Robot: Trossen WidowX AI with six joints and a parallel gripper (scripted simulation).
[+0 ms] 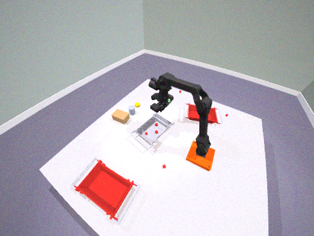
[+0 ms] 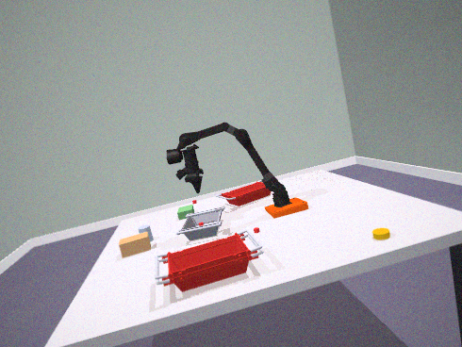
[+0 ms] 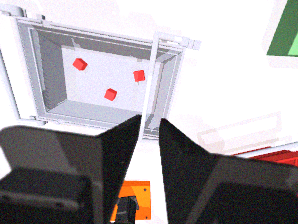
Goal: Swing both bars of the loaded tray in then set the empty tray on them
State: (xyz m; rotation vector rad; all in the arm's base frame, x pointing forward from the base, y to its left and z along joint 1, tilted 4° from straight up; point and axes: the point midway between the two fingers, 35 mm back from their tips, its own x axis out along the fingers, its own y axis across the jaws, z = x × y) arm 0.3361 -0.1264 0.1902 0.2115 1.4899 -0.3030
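Right now my gripper tip is 300 mm past the red tray, 220 mm to the left of it and 110 mm above it. The rest, counted from my gripper tip: grey cylinder: 280 mm ahead, 120 mm below, 30 mm to the right; green block: 280 mm to the right, 140 mm below, 50 mm ahead; tan box: 330 mm ahead, 130 mm below, 70 mm to the left.
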